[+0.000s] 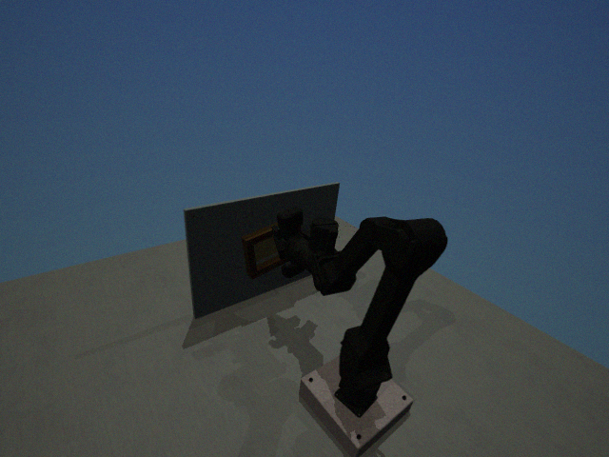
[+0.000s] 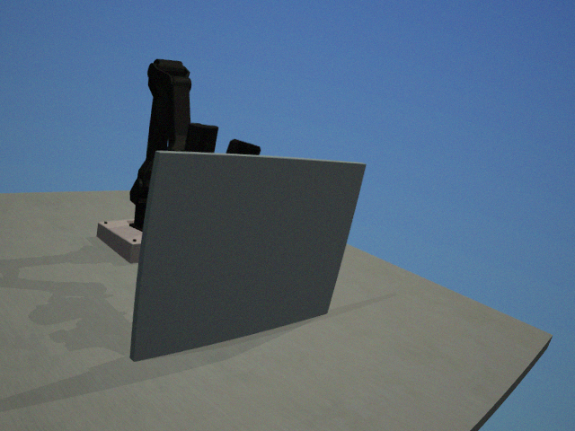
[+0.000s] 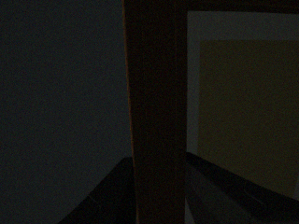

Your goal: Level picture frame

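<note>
The picture frame lies 50 mm below my gripper tip, 10 mm to the right of it and 10 mm ahead of it. The rest, counted from my gripper tip: grey wall panel 60 mm below, 20 mm to the right, 20 mm ahead.
</note>
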